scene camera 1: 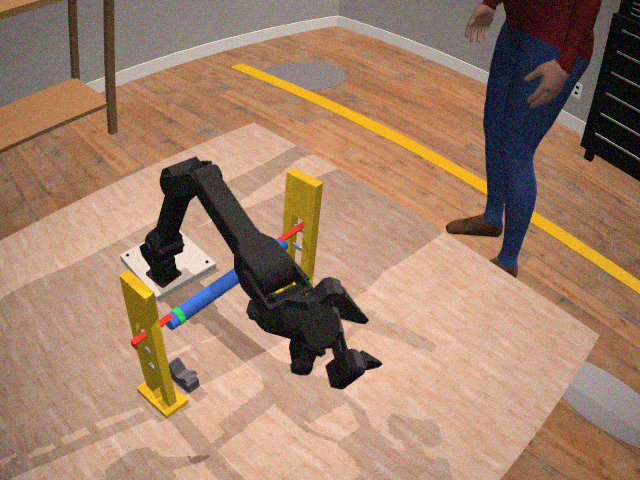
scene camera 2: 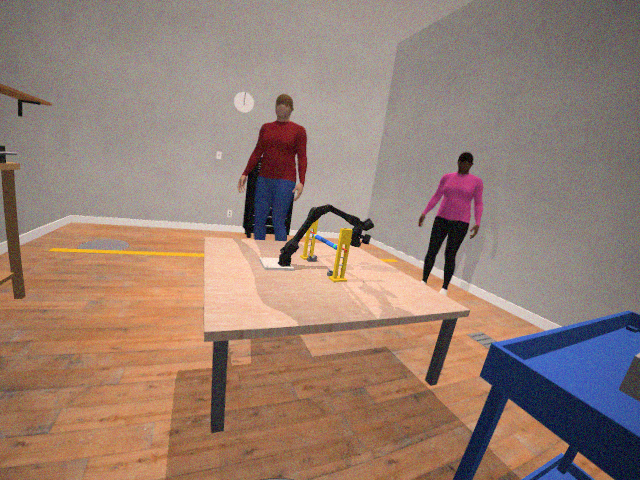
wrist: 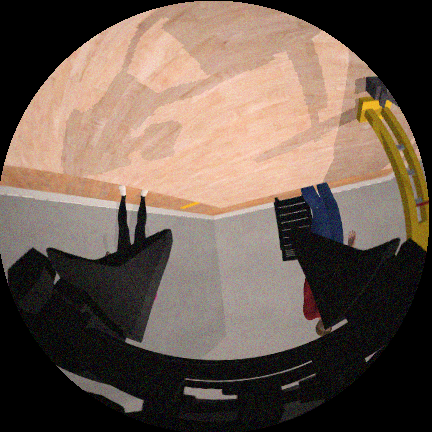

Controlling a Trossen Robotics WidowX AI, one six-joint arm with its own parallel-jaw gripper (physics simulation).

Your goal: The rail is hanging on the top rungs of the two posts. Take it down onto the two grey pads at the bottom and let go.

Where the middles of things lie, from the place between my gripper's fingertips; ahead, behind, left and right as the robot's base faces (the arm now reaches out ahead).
Labels:
My gripper is now 28 cm past the yellow post (scene camera 1: pixel 158 389), 25 cm to the left of it and 2 cm above it.

